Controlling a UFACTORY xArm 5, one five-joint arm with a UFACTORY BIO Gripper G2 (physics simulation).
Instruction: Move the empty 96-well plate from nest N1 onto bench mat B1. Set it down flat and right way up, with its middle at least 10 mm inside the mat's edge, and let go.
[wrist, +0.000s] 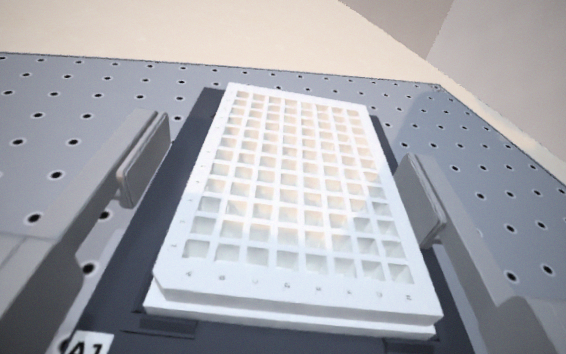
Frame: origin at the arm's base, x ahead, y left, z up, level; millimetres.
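Where they show: hand at its tool point: (287, 177).
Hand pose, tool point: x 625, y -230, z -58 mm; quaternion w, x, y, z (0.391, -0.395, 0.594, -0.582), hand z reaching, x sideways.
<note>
After its pixels a point has its place.
The white 96-well plate (287, 295) @(y -211, x 577, z -53 mm) lies flat and right way up on the dark nest (125, 280) @(y -168, x 600, z -67 mm); its wells look empty. My gripper (282, 180) @(y -231, x 625, z -58 mm) is open, with one finger on each side of the plate and nothing held. The left finger pad stands apart from the plate's left side, over the nest's left edge. The right finger pad is closer to the plate's right side, and the plate's edge hides a little of it; whether they touch I cannot tell. Bench mat B1 does not show in this view.
A grey board with rows of holes (37, 165) @(y -127, x 675, z -79 mm) lies under and around the nest. A white label reading A1 (91, 345) @(y -160, x 583, z -67 mm) is at the nest's near left corner. A beige surface (150, 30) @(y -182, x 918, z -92 mm) lies beyond the board's far edge, with grey surfaces at the upper right.
</note>
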